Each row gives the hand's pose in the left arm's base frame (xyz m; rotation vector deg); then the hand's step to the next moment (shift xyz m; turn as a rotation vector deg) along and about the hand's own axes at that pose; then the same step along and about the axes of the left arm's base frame.
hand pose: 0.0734 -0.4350 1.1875 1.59 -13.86 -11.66
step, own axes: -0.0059 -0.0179 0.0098 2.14 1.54 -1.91
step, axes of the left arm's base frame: -0.0115 -0.0164 0.0072 2.80 1.08 -1.27
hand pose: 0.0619 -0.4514 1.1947 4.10 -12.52 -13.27
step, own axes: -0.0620 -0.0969 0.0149 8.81 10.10 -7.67
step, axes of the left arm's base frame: -0.0835 -0.0802 -0.0075 12.30 8.08 -4.69
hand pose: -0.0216 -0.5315 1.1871 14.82 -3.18 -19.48
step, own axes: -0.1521 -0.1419 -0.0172 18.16 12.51 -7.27
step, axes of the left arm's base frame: -0.1873 -0.0738 -0.0551 21.84 7.03 -3.58
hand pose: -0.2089 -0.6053 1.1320 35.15 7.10 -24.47
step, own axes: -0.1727 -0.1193 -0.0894 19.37 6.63 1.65
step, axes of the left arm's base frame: -0.2058 0.0251 -0.0951 20.33 -2.90 0.27
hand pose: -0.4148 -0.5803 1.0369 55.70 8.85 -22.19
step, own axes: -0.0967 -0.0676 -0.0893 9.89 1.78 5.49
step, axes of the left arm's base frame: -0.1113 0.0643 -0.0733 9.55 -6.13 1.49
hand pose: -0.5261 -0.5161 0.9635 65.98 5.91 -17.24
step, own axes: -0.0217 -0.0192 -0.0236 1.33 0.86 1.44
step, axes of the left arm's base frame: -0.0245 0.0183 -0.0215 1.41 -1.23 1.03
